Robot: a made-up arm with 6 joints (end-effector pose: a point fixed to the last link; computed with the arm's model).
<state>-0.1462 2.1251 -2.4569 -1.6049 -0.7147 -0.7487</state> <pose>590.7 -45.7 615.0 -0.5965 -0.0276 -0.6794 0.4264</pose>
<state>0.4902 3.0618 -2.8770 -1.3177 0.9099 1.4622</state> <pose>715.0 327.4 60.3 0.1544 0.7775 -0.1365 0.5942</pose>
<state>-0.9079 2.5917 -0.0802 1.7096 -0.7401 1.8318</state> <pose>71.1 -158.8 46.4 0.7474 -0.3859 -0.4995 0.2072</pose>
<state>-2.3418 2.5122 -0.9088 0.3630 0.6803 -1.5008</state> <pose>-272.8 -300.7 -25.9 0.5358 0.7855 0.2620 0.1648</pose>
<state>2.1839 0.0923 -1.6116 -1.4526 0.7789 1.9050</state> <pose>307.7 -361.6 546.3 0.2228 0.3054 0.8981 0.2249</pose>
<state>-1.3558 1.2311 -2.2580 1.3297 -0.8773 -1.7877</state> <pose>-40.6 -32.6 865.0 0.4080 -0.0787 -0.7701 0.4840</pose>
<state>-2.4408 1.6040 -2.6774 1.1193 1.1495 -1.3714</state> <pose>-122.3 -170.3 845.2 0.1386 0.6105 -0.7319 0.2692</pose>
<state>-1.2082 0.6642 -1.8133 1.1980 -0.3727 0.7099</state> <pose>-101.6 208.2 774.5 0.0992 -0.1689 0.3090 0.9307</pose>
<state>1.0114 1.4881 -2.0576 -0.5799 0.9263 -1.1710</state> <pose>181.2 237.9 746.8 -0.6757 0.3534 -0.3313 0.5557</pose>
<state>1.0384 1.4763 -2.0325 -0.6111 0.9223 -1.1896</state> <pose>174.1 239.3 744.3 -0.6838 0.3352 -0.3433 0.5497</pose>
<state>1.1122 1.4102 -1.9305 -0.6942 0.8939 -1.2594</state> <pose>147.7 228.8 738.0 -0.7023 0.2719 -0.3805 0.5367</pose>
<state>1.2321 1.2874 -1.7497 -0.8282 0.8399 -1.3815</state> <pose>106.9 200.3 723.1 -0.7183 0.1564 -0.4404 0.5154</pose>
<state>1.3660 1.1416 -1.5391 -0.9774 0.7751 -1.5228</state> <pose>70.1 159.1 697.1 -0.7116 0.0171 -0.5037 0.4895</pose>
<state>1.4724 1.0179 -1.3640 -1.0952 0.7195 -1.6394</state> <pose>48.7 121.1 668.1 -0.6852 -0.0978 -0.5502 0.4672</pose>
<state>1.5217 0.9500 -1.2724 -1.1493 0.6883 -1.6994</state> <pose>41.1 99.4 650.3 -0.6646 -0.1539 -0.5712 0.4565</pose>
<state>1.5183 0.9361 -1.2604 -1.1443 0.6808 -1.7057</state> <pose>40.8 93.8 648.0 -0.6631 -0.1557 -0.5714 0.4579</pose>
